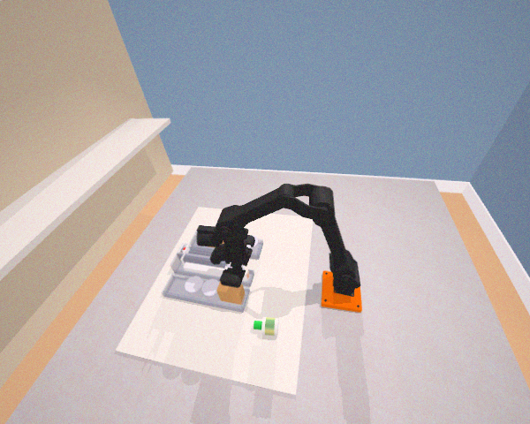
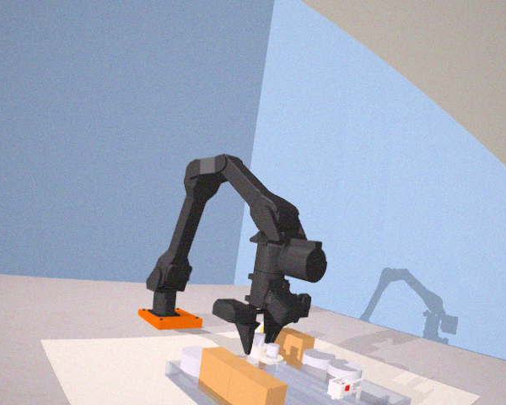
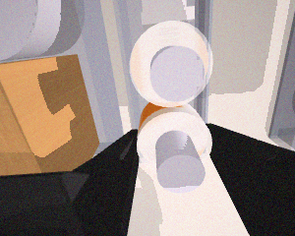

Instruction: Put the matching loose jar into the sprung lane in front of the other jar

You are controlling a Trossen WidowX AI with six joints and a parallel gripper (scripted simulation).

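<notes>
The grey rack lies 15 cm ahead of my gripper tip, 2 cm to the right of it and 2 cm below it.
</notes>
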